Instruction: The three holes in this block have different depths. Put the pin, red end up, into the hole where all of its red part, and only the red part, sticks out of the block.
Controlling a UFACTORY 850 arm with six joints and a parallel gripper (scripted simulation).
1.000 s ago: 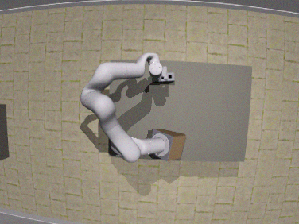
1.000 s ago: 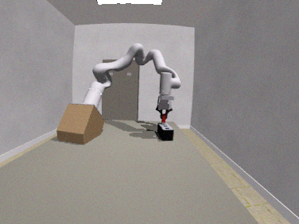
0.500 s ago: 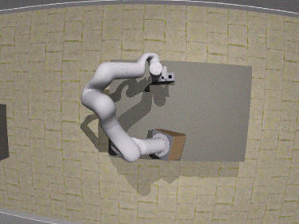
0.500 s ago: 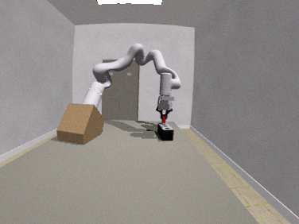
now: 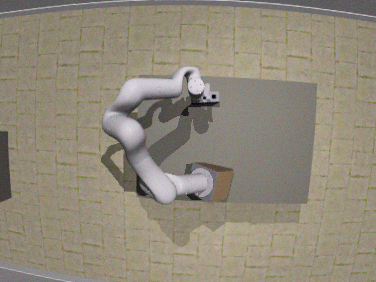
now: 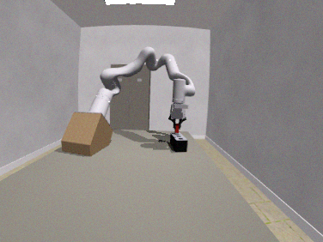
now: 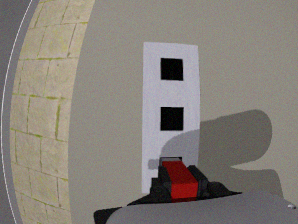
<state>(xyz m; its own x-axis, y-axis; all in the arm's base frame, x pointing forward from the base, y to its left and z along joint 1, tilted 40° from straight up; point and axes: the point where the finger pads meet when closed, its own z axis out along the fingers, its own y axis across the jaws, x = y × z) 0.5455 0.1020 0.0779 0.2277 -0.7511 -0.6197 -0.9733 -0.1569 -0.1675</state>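
My hand is 1 cm above the pin. From my hand the other things lie so: block: 1 cm ahead, 6 cm to the right, 9 cm below.
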